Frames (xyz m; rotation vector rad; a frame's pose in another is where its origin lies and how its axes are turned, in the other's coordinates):
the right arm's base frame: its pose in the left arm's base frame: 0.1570 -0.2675 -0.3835 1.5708 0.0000 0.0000
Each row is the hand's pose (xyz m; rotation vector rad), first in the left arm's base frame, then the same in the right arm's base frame.
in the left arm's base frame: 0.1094 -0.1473 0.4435 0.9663 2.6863 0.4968
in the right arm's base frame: -0.0476 0.8270 -0.1202 0.3891 2.0263 -1.3938
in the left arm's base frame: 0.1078 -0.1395 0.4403 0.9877 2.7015 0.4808
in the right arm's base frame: -0.0492 0.8238 -0.1280 0.4171 2.0177 -1.4080
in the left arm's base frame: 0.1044 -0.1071 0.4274 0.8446 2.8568 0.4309
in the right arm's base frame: -0.0526 0.8109 -0.1604 0.4137 2.1043 -1.5527
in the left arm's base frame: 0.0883 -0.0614 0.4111 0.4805 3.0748 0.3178
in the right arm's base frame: -0.0687 0.7946 -0.2061 0.3048 2.2494 -1.8280
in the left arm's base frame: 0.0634 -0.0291 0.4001 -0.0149 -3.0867 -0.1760
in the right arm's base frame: -0.0936 0.7836 -0.2384 -0.0655 -2.3226 2.0720
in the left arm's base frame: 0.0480 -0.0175 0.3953 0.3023 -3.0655 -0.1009
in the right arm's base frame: -0.1090 0.7788 -0.2500 0.1435 -2.1586 2.0211
